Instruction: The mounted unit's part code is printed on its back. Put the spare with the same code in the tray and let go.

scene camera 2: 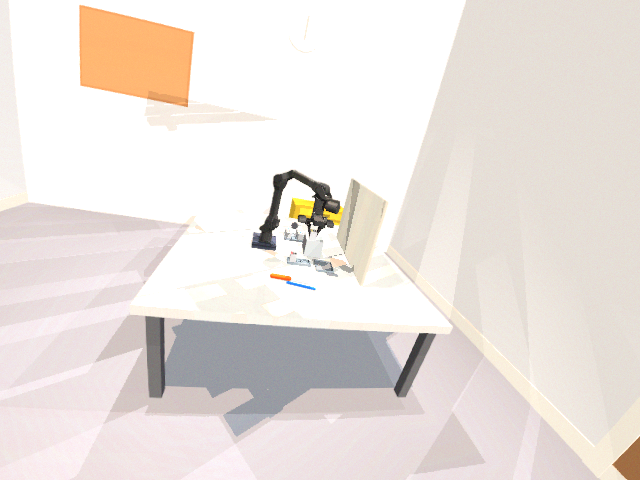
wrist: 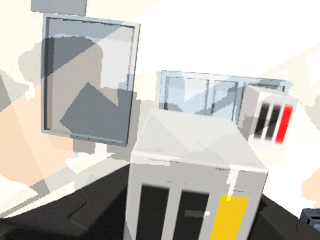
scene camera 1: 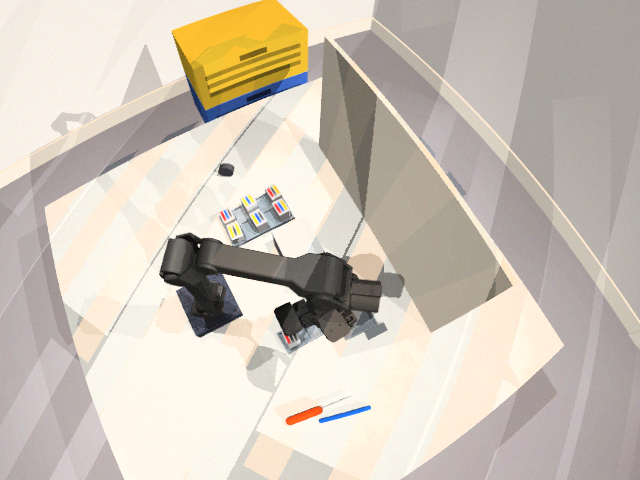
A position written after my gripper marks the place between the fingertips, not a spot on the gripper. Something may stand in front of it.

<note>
My gripper (scene camera 1: pixel 319 313) holds a white spare block (wrist: pixel 186 169). I also see a tall beige panel (scene camera 1: pixel 449 266), a grey frame (wrist: pixel 209 94), a grey tray (wrist: pixel 88 64) and a white box (scene camera 1: pixel 296 238).
My gripper is seen too in the wrist view (wrist: pixel 183 179).
</note>
